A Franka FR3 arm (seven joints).
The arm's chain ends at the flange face. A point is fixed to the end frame.
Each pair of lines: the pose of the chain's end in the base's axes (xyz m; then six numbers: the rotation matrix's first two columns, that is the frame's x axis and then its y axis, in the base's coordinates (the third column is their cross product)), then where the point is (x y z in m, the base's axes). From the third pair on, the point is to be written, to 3 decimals.
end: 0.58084 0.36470 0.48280 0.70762 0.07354 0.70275 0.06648 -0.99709 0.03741
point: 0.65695 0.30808 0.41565
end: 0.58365 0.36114 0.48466 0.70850 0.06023 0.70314 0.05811 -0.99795 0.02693
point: 0.65925 0.30459 0.41688
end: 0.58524 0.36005 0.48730 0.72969 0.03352 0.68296 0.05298 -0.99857 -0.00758
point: 0.658 0.305 0.415
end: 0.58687 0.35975 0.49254 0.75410 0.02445 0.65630 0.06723 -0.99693 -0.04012
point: 0.658 0.308 0.416
